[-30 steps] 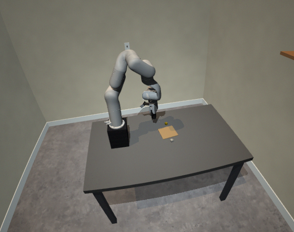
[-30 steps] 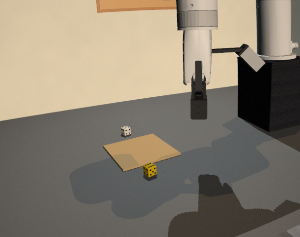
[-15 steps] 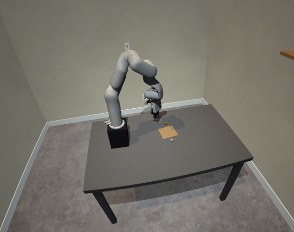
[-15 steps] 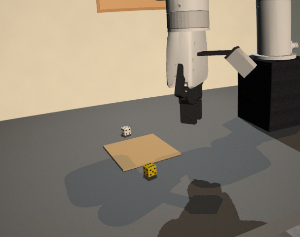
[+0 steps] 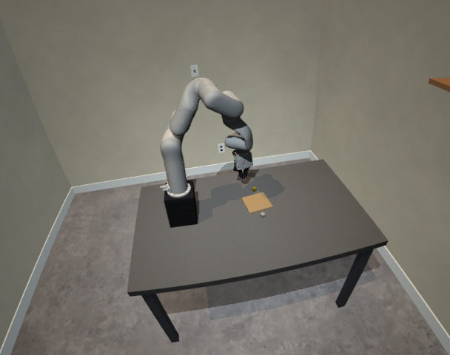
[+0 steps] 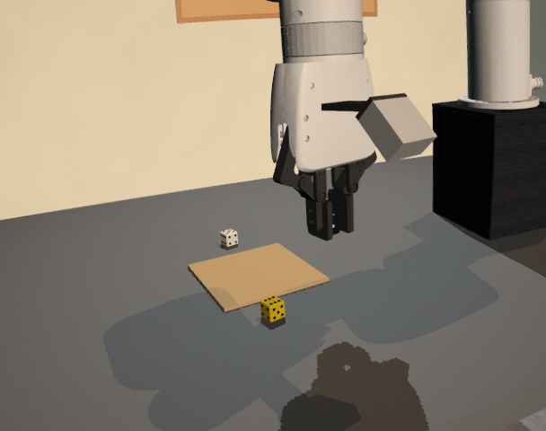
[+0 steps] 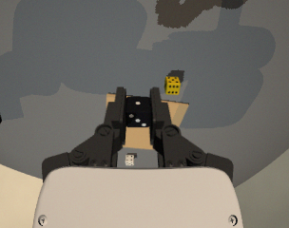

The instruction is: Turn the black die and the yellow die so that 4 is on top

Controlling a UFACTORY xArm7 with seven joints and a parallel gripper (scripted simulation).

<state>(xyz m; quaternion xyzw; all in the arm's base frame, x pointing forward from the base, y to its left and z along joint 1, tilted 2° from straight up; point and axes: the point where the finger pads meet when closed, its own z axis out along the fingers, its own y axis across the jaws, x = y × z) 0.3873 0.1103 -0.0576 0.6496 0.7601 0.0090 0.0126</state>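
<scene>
Now: the yellow die 110 mm below my hand, 60 mm ahead of it and 30 mm to the right of it. Also, from my hand: tan mat 140 mm to the right, 120 mm below, 30 mm ahead; black die 10 mm to the right, 10 mm below; white die 260 mm to the right, 110 mm below, 20 mm ahead.
</scene>
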